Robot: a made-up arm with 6 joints.
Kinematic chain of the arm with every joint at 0, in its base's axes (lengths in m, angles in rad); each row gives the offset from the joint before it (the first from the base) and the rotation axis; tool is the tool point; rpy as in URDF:
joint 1: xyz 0.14 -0.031 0.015 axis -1 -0.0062 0.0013
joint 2: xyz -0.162 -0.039 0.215 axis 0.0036 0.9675 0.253
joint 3: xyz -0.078 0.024 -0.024 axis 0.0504 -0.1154 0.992
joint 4: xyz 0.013 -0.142 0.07 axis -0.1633 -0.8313 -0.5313
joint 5: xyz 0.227 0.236 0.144 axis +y
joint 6: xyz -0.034 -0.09 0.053 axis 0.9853 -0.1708 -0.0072
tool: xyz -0.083 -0.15 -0.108 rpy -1.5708 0 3.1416
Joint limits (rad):
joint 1: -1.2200..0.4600
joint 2: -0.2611..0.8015
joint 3: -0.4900..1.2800
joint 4: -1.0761..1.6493
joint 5: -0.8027..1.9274
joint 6: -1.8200..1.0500
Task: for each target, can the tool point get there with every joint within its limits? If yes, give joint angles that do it. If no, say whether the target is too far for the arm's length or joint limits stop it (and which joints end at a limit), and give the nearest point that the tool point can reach.
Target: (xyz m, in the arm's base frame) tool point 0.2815 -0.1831 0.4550
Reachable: yes | joints -0.1395 0.5974 0.3222 0.0078 0.2609 -1.0787
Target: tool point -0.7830 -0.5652 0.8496
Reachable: no: too far | nearest point -0.3923 -0.3982 0.5896 | short by 0.498 m
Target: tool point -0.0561 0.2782 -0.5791
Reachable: no: joint limits stop it (at a limit: joint 1, joint 2, joint 4, joint 6) | nearest point 0.0032 0.2025 -0.1285 | short by 0.461 m
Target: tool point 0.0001 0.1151 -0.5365
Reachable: no: joint limits stop it (at a limit: joint 1, joint 2, joint 4, joint 6) | nearest point 0.0345 0.1162 -0.1389 | short by 0.399 m
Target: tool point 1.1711 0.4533 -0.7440
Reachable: no: too far | nearest point 0.3674 0.2033 0.0118 | short by 1.131 m
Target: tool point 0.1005 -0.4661 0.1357
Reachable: yes | joints -0.9285 0.2831 0.1277 0.0638 0.3768 -0.2461
